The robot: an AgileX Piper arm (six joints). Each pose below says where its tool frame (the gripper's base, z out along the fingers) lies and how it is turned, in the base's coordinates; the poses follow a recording.
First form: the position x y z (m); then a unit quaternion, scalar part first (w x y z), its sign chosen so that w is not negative.
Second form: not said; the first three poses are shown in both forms.
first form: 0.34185 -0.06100 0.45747 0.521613 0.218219 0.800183 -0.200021
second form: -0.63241 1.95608 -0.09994 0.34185 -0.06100 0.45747
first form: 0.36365 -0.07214 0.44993 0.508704 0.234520 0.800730 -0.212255
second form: -0.68020 1.97397 -0.11037 0.36365 -0.07214 0.44993
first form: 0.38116 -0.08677 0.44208 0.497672 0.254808 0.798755 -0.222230
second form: -0.72877 1.98873 -0.11117 0.38116 -0.08677 0.44208
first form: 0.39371 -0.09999 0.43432 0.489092 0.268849 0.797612 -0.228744
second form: -0.76258 2.00086 -0.11236 0.39371 -0.09999 0.43432
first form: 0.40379 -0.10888 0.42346 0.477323 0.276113 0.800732 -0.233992
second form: -0.78785 2.02064 -0.12373 0.40379 -0.10888 0.42346
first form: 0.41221 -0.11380 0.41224 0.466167 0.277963 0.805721 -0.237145
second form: -0.80279 2.04081 -0.13839 0.41221 -0.11380 0.41224
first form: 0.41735 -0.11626 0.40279 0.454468 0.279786 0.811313 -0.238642
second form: -0.81561 2.06351 -0.15144 0.41735 -0.11626 0.40279
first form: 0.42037 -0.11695 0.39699 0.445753 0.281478 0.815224 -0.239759
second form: -0.82595 2.08018 -0.16102 0.42037 -0.11695 0.39699
